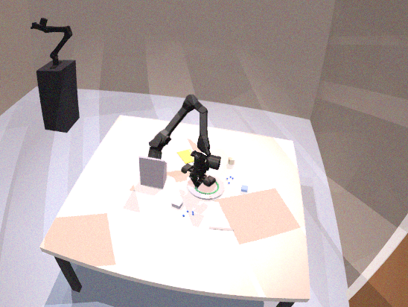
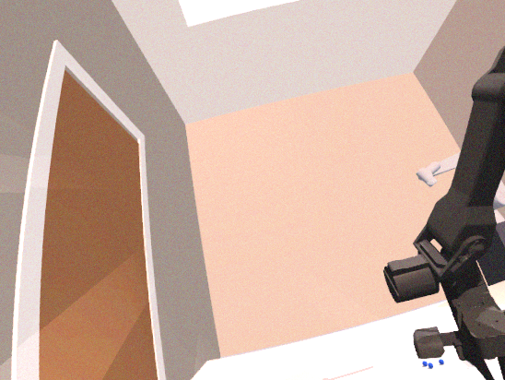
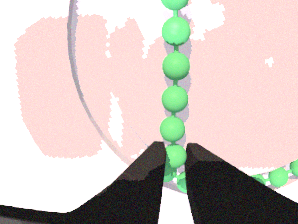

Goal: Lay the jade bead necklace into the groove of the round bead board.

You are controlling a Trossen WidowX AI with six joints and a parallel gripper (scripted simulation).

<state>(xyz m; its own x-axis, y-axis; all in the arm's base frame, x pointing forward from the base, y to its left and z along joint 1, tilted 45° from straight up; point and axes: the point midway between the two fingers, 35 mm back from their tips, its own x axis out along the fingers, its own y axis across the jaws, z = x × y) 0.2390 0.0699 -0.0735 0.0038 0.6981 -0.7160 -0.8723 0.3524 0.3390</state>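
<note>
My gripper tip is now 5 cm short of the round white bead board and 2 cm to the right of it. Round my gripper tip: yellow sheet (27 cm to the left, 10 cm behind, 1 cm below); thin rod (26 cm to the right, 16 cm ahead, 1 cm below); blue block (26 cm ahead, 5 cm to the left, 1 cm below).
</note>
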